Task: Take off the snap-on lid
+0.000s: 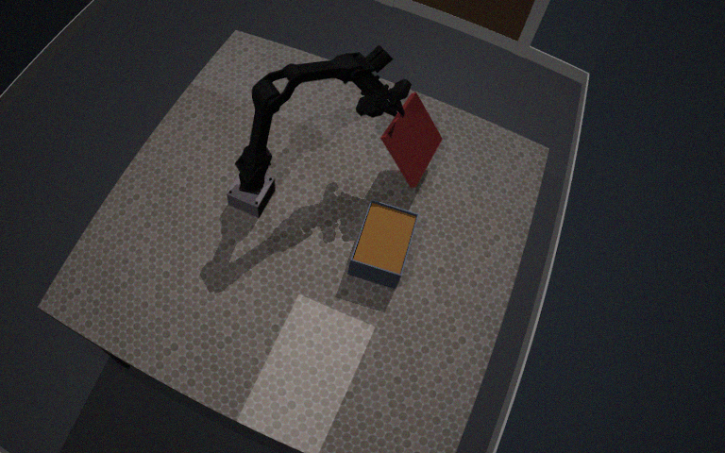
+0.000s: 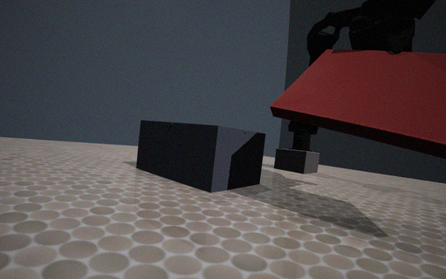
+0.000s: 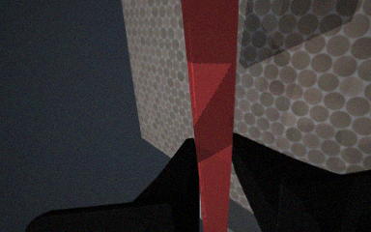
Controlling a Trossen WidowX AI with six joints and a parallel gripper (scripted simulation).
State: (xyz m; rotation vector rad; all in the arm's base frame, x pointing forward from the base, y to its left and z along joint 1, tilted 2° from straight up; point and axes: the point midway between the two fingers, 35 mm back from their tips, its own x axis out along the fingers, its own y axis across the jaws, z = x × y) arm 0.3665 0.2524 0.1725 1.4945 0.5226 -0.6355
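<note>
The flat red lid lies 60 mm ahead of my gripper tip, 30 mm to the right of it and 60 mm below it. The rest, counted from my gripper tip: blue-grey storage box (40 mm ahead, 330 mm to the right, 180 mm below).
</note>
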